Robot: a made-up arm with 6 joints.
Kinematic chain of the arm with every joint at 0, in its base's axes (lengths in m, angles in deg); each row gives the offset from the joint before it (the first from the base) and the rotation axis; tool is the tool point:
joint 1: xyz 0 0 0.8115 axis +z
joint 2: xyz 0.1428 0 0 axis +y
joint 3: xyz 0 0 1.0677 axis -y
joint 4: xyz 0 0 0.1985 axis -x
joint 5: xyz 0.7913 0 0 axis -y
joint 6: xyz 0.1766 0 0 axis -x
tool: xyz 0 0 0
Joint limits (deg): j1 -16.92..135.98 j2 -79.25..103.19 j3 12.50..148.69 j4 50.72..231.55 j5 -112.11..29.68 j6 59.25..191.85
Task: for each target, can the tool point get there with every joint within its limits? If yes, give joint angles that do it. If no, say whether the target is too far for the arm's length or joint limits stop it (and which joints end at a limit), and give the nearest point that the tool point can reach.
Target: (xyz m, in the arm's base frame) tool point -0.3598 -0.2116 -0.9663
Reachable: no: joint limits stop it (at a limit: joint 2, joint 3) | nearest point -1.0242 -0.6024 0.1451 | short by 1.353 m
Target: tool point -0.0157 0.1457 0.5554
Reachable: no: joint limits stop it (at a limit: joint 1, joint 2, joint 3, joint 5) | nearest point -1.0676 0.3556 0.2317 | short by 1.120 m
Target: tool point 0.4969 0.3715 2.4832
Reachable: yes | joints 36.89 38.38 114.98 179.61 -97.23 167.77
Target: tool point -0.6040 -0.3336 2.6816
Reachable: yes | joints 29.45 -21.10 85.72 163.75 7.50 181.72
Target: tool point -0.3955 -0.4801 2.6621
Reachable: yes | joints 44.04 -12.48 92.86 144.66 -43.41 69.50
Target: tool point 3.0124 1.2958 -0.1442
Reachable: no: too far | nearest point 1.9494 0.8385 0.2488 | short by 1.222 m
